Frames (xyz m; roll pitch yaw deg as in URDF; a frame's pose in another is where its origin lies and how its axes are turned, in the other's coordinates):
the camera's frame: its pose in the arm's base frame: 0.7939 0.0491 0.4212 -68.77 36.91 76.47
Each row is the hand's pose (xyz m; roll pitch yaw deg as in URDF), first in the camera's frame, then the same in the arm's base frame.
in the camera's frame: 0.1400 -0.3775 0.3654 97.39 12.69 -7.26
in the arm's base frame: 0.6899 0.4884 0.7243 19.32 33.57 59.05
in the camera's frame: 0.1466 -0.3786 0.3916 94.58 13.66 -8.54
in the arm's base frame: 0.6692 0.5052 0.7287 16.02 32.54 57.62
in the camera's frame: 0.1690 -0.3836 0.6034 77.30 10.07 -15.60
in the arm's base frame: 0.4947 0.6159 0.7803 1.28 25.01 59.87
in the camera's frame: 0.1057 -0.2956 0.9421 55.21 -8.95 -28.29
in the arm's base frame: 0.1506 0.6718 0.8508 -16.37 7.38 75.05
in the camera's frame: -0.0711 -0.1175 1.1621 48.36 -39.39 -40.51
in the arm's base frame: -0.1567 0.5470 0.8879 -29.47 -11.83 101.22
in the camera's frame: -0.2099 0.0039 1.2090 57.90 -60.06 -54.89
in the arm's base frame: -0.2814 0.4034 0.8944 -37.35 -22.51 122.06
